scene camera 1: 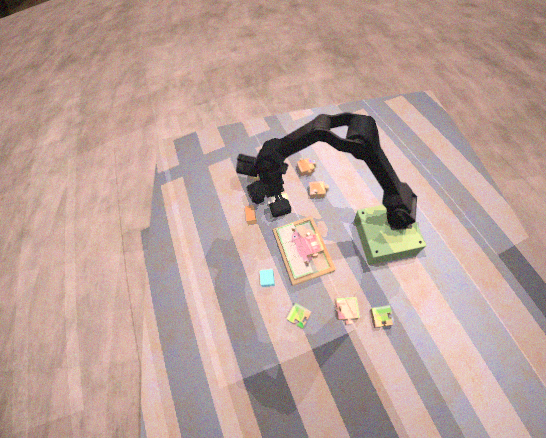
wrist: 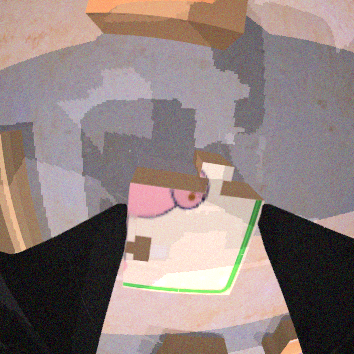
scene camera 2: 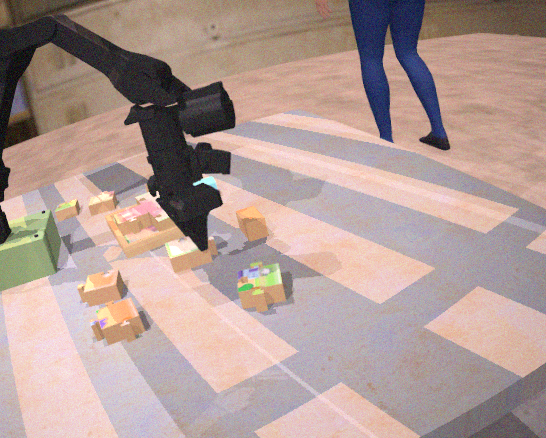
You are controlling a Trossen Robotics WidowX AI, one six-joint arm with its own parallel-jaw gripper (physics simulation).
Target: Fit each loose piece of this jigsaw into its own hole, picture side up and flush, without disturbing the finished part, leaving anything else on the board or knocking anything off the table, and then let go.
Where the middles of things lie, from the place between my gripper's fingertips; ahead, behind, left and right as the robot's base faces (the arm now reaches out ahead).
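Wooden jigsaw board [scene camera 2: 148, 238] seen 180 mm to the left of my hand, 80 mm behind it and 10 mm below it.
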